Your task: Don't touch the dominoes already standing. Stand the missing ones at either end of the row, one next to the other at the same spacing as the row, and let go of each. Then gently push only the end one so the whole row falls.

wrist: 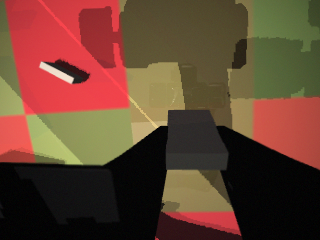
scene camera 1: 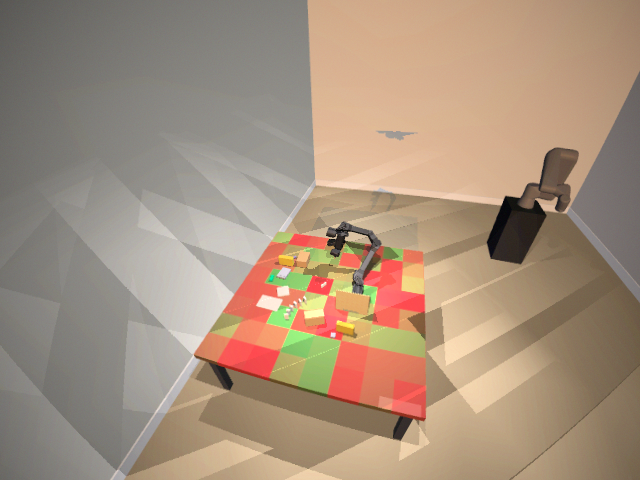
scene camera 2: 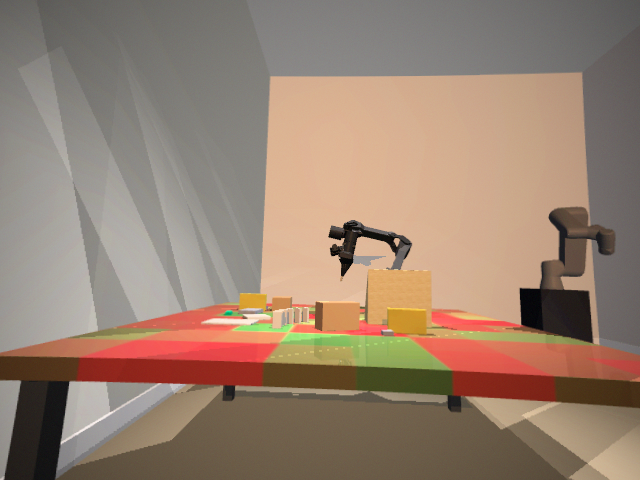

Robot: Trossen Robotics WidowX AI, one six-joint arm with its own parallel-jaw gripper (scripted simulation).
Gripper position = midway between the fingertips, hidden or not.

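Observation:
Yellow block (scene camera 2: pixel 401 320). Tan box (scene camera 2: pixel 329 315). Pale domino (wrist: pixel 194 143), held by my gripper (wrist: pixel 191 134).

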